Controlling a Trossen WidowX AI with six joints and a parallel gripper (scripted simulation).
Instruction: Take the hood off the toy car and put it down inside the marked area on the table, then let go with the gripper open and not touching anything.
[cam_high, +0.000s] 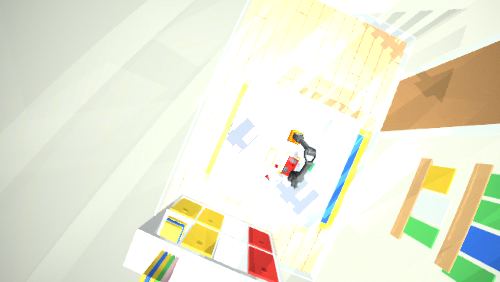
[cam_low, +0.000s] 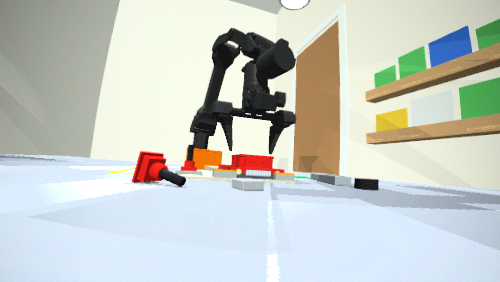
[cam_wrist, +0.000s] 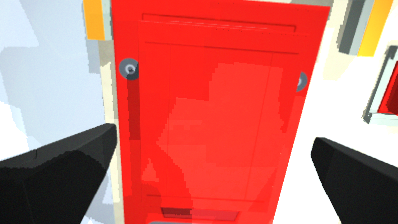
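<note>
The red hood is 20 mm below my gripper tip. Round my gripper tip: green piece: 120 mm behind, 210 mm to the left, 60 mm below; grey bar: 30 mm ahead, 190 mm to the left, 50 mm below.
</note>
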